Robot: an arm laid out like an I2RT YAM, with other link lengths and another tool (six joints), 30 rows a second.
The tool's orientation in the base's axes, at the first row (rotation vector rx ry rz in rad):
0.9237, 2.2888, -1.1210
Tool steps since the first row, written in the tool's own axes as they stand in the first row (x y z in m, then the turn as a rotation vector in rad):
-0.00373, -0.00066, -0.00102, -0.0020, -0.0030, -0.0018
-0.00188, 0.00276, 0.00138, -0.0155, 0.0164, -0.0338
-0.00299, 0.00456, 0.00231, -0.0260, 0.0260, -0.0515
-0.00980, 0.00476, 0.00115, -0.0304, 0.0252, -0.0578
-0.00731, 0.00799, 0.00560, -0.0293, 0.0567, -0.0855
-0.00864, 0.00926, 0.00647, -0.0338, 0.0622, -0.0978
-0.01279, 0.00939, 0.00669, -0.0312, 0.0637, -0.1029
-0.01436, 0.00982, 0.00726, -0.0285, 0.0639, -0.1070
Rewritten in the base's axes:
0.00200, -0.00088, 0.00326, -0.0009, -0.0007, 0.0039
0.00340, -0.00058, -0.00108, 0.0197, 0.0289, 0.0207
0.00554, -0.00093, -0.00188, 0.0323, 0.0436, 0.0325
0.01026, -0.00247, 0.00293, 0.0342, 0.0467, 0.0393
0.01126, -0.00367, -0.00290, 0.0539, 0.0837, 0.0383
0.01316, -0.00430, -0.00325, 0.0599, 0.0945, 0.0454
0.01612, -0.00598, -0.00087, 0.0588, 0.1003, 0.0459
0.01756, -0.00684, -0.00045, 0.0568, 0.1047, 0.0465

